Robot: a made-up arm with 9 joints. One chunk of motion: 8 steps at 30 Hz.
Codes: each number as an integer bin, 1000 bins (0 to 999) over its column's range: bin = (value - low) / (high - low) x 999, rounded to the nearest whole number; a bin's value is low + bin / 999 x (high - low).
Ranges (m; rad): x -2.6..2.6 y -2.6..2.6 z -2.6..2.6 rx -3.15..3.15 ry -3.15..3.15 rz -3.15..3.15
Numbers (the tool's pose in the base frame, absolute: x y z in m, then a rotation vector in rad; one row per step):
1: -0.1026 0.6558 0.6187 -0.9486 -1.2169 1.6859
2: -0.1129 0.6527 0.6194 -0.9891 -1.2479 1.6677
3: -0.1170 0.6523 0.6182 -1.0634 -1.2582 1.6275
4: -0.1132 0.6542 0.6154 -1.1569 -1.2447 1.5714
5: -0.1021 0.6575 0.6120 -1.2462 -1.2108 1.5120
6: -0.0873 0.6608 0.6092 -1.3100 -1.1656 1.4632
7: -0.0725 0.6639 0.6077 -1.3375 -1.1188 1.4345
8: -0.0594 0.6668 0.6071 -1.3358 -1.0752 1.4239
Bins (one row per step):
1: 480 625 618 349 307 767
2: 478 625 618 343 302 764
3: 477 625 618 331 300 758
4: 478 625 618 316 302 749
5: 480 626 617 302 308 739
6: 483 626 617 292 315 732
7: 486 627 616 287 322 727
8: 488 628 616 288 329 725

